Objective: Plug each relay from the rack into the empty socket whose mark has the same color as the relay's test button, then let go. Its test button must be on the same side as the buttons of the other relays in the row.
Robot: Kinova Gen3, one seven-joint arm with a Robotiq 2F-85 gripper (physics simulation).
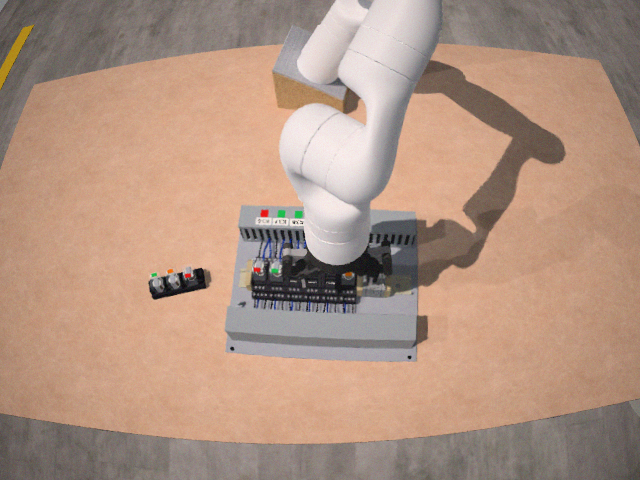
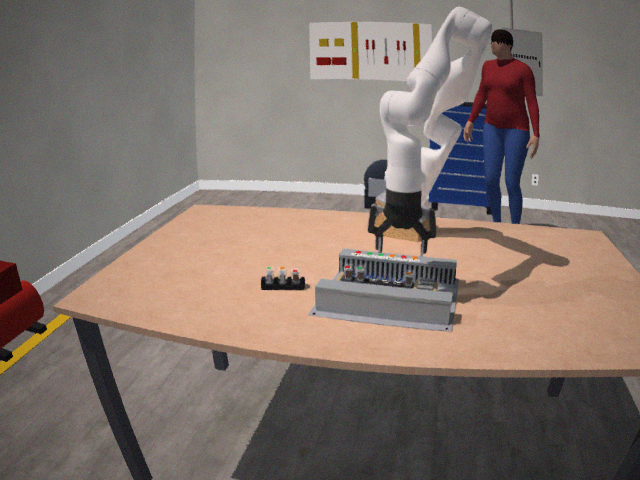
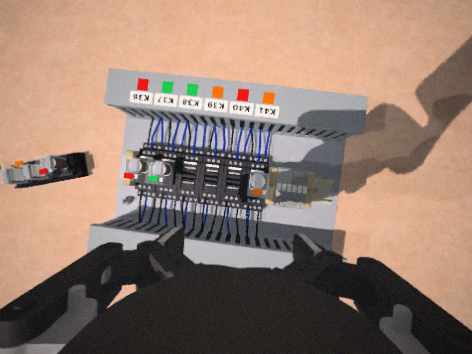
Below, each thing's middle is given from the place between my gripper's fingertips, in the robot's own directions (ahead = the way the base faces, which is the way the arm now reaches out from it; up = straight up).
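Grey panel [image 1: 241, 347]: 130 mm below my hand, 50 mm behind it, 10 mm to the right of it.
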